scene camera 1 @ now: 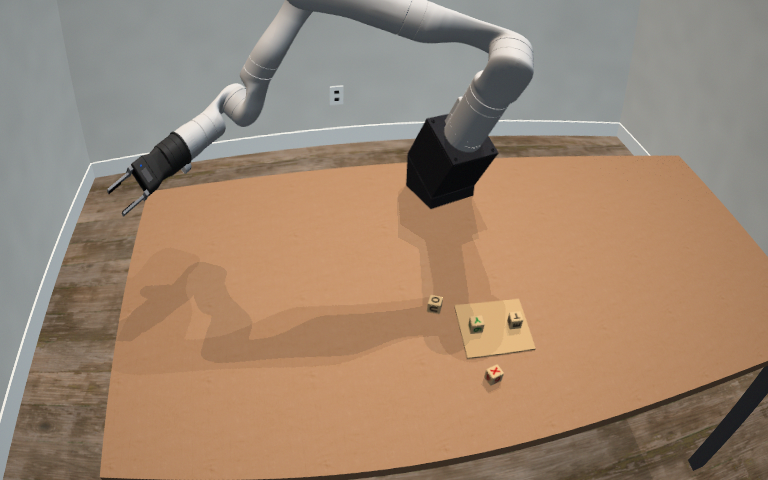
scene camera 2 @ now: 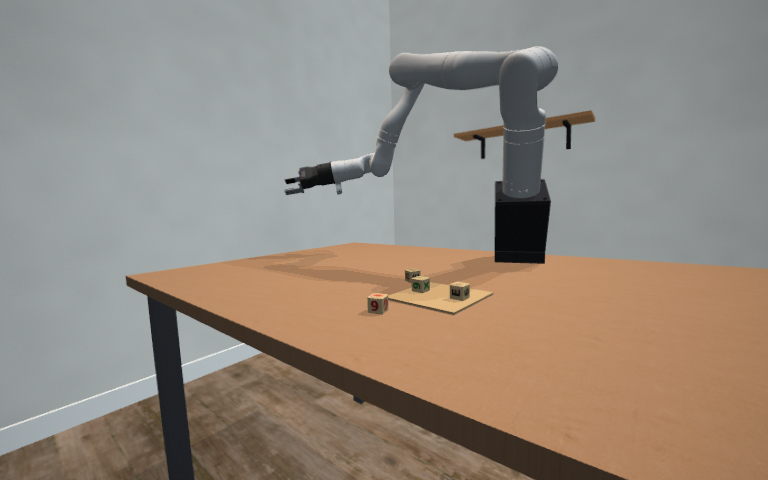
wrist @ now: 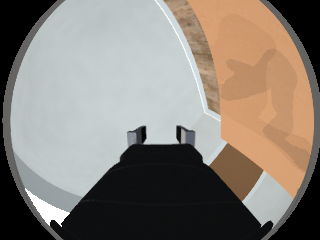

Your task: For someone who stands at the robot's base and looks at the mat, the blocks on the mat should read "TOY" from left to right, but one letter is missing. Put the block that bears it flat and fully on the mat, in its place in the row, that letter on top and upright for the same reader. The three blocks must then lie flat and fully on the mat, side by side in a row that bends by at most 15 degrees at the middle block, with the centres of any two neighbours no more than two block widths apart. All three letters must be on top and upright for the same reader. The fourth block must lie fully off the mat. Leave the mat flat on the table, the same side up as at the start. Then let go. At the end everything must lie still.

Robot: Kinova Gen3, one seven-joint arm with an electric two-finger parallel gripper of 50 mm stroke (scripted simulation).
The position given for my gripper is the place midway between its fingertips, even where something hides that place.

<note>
In view: my gripper (scene camera 1: pixel 115 202) and a tan mat (scene camera 1: pixel 497 339).
The tan mat also shows in scene camera 2 (scene camera 2: pixel 438 299). My gripper shows as well in scene camera 2 (scene camera 2: pixel 285 186) and in the wrist view (wrist: pixel 161 132). The wrist view misses the tan mat: it is out of frame.
</note>
